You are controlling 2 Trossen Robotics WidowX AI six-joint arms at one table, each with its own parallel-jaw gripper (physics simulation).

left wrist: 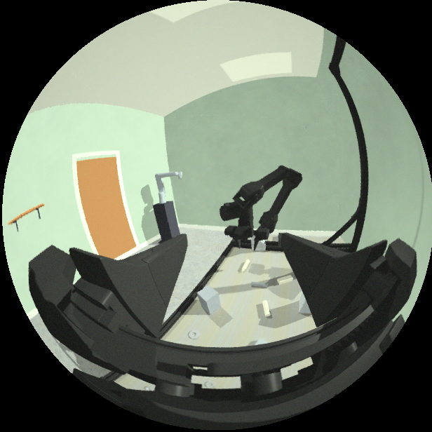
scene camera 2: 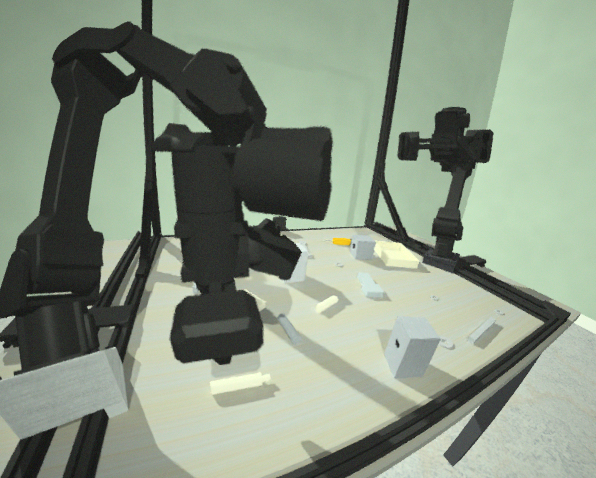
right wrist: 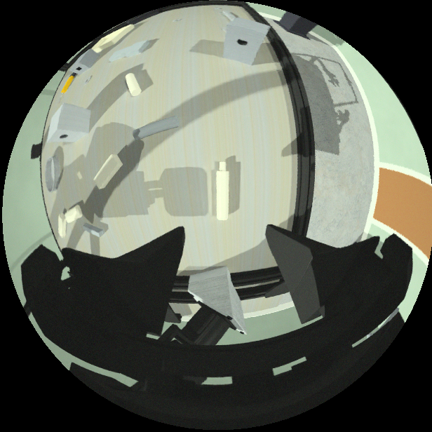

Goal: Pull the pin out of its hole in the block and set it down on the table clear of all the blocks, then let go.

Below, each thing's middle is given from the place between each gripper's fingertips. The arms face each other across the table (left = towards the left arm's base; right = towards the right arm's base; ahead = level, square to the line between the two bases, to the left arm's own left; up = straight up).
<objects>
I see my right gripper 110 mm short of the grey block (scene camera 2: 432,339), 260 mm to the right of it and 50 mm above it. Also, from my right hand: cream tray (scene camera 2: 395,254) (170 mm behind, 630 mm to the left, 80 mm below).
Right now my left hand is 310 mm above the grey block, 140 mm to the left of it and 130 mm short of it. From my left hand the other things lie so: cream tray 340 mm below, 240 mm to the left, 160 mm behind.
</objects>
